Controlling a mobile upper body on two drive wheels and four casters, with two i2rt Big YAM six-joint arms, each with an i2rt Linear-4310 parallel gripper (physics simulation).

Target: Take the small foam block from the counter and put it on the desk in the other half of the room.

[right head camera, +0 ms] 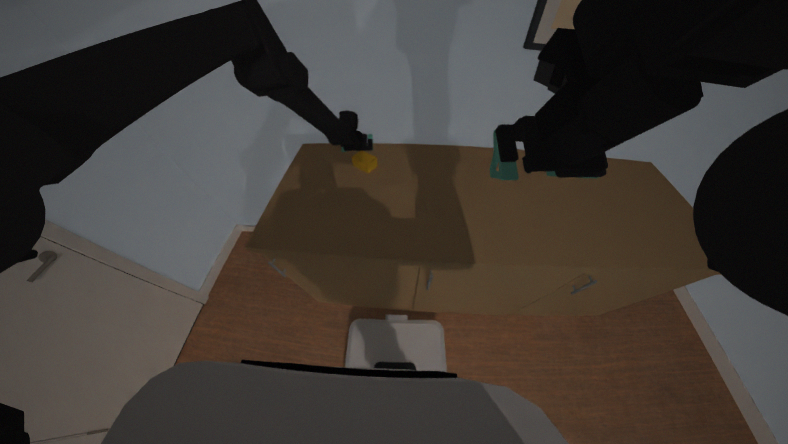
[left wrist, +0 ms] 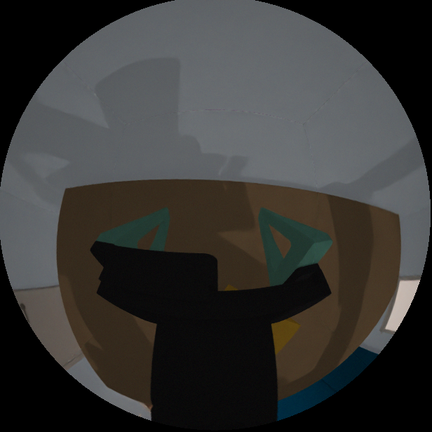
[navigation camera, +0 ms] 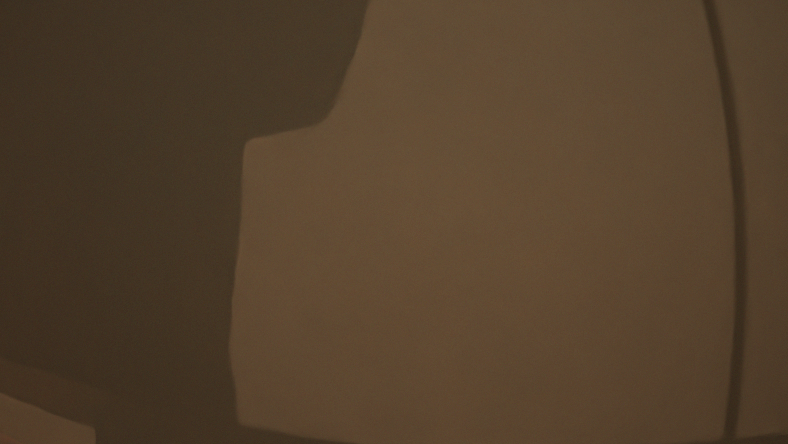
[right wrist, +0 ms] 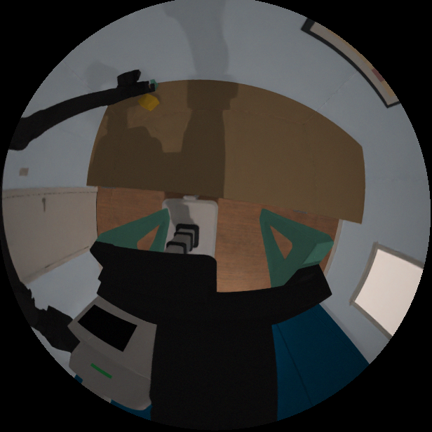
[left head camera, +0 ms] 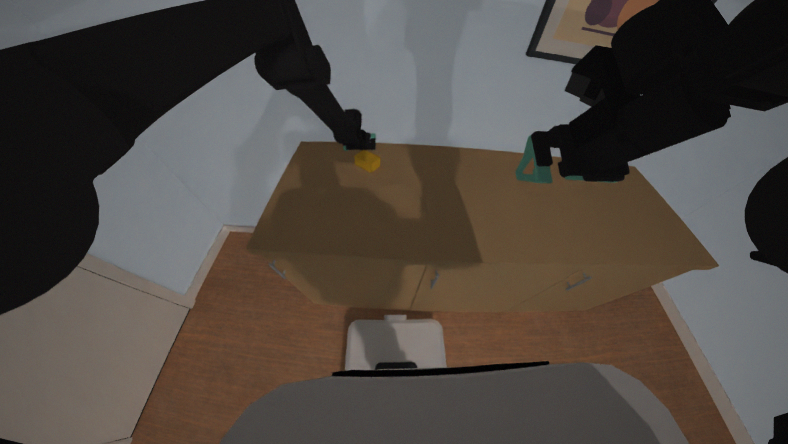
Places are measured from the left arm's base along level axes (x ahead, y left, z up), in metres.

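Pixels of known places: left gripper, fingertip midpoint: (right head camera: 361, 145); right gripper, fingertip midpoint: (right head camera: 519, 172) (left head camera: 541, 175).
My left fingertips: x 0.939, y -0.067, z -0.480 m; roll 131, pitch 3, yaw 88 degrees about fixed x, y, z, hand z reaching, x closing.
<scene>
Behind a point stands the place of what it marks.
A yellow foam block (left head camera: 367, 161) @(x 0.777, y -0.104, z -0.453 m) (right head camera: 364, 162) @(x 0.775, y -0.107, z -0.453 m) (left wrist: 285, 334) (right wrist: 149, 102) lies on the brown counter (left head camera: 579, 220) @(x 0.521, y -0.931, z -0.500 m) (right head camera: 579, 220) @(x 0.521, y -0.908, z -0.500 m) (left wrist: 200, 200) (right wrist: 290, 150) near its back left part. In the left wrist view my gripper's body covers much of the block. My left gripper (left head camera: 360, 144) @(x 0.939, y -0.067, z -0.480 m) (right head camera: 357, 144) @(x 0.939, y -0.067, z -0.480 m) (left wrist: 213, 212) is open and empty, just behind the block near the counter's back edge. My right gripper (right wrist: 214, 213) is open and empty, above the right part of the counter in the head views, far from the block. The desk cannot be made out.
Cabinet doors with handles form the counter's front. The robot's pale base (left head camera: 419, 341) @(x 0.202, y -0.350, z -1.150 m) (right head camera: 419, 341) @(x 0.207, y -0.350, z -1.150 m) stands before it on the wooden floor. Walls stand behind and beside the counter. A door (right head camera: 110, 330) @(x 0.087, y 1.298, z -0.907 m) (right wrist: 50, 230) is at the left, and a framed picture (left head camera: 567, 33) @(x 0.933, y -0.781, z -0.007 m) hangs on the back wall.
</scene>
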